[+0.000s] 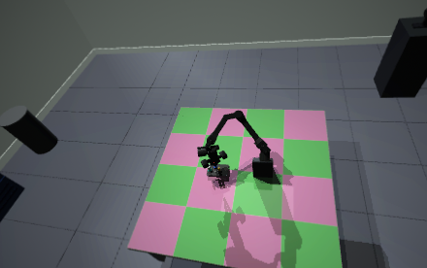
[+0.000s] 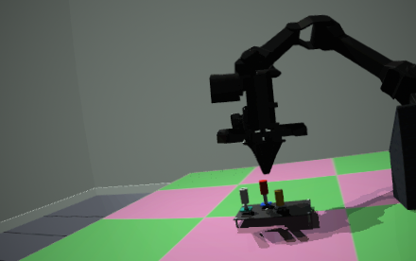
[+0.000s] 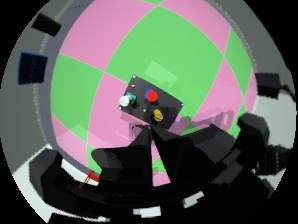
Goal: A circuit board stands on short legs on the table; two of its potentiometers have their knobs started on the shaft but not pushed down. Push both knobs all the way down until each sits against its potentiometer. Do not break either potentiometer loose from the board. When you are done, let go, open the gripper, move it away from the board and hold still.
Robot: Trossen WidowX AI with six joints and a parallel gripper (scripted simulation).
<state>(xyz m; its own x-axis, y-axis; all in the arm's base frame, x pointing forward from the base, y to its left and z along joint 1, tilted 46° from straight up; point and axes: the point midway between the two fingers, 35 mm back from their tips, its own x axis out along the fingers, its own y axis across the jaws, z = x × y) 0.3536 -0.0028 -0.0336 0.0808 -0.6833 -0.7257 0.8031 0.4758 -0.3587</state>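
The yellow knob lies 5 cm below my gripper tip, 2 cm behind it and 1 cm to the right of it.
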